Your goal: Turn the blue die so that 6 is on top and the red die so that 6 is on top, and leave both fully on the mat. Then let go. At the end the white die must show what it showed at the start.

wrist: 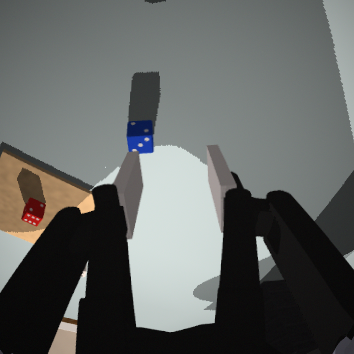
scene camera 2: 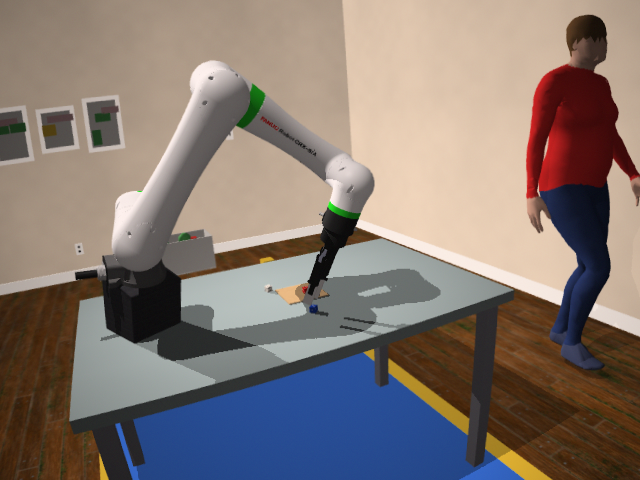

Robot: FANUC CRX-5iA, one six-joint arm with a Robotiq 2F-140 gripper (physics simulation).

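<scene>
The blue die (scene camera 2: 313, 308) (wrist: 140, 137) lies on the table, off the mat (scene camera 2: 289, 296) (wrist: 55, 194). In the wrist view its brighter face, which looks like the top, shows three pips; a darker side shows two. The red die (scene camera 2: 304, 289) (wrist: 33, 212) is on the mat; its brighter face shows six pips and seems to be the top. The white die (scene camera 2: 268, 288) stands on the table just left of the mat; its pips are too small to read. My gripper (scene camera 2: 313, 296) (wrist: 173, 165) is tilted, partly open and empty. In the wrist view the blue die is just beyond the left fingertip.
The grey table (scene camera 2: 248, 356) carries the robot's base (scene camera 2: 142, 304) at its left. The arm casts shadows across the table around the dice. A person in a red sweater (scene camera 2: 576, 129) is beyond the table at the right. A grey bin (scene camera 2: 191, 255) stands behind the table.
</scene>
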